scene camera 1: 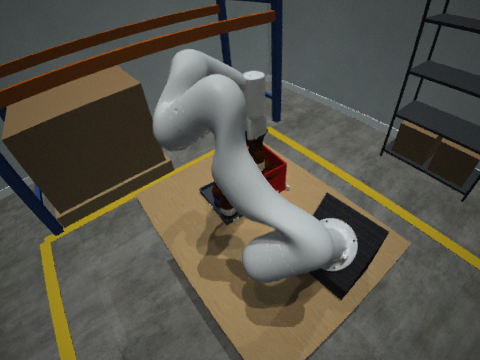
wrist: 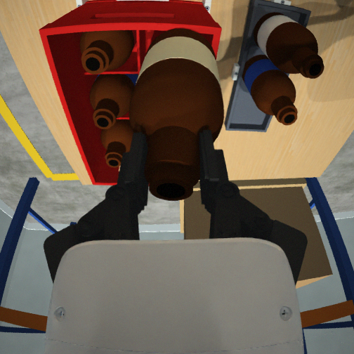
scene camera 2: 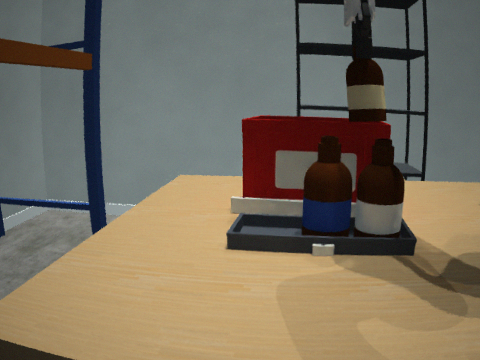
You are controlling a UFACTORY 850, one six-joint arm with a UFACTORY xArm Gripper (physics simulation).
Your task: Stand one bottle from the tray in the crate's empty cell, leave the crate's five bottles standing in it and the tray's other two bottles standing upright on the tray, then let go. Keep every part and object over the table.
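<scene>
Scene camera 2 shows a white-labelled bottle (scene camera 2: 380, 191), a cream-labelled brown bottle (scene camera 2: 364, 78), a blue-labelled bottle (scene camera 2: 327, 199) and a white strip (scene camera 2: 238, 204). Visible in the wrist view: my gripper (wrist: 172, 146), a blue-labelled bottle (wrist: 110, 94) and, here as well, the white-labelled bottle (wrist: 292, 48).
</scene>
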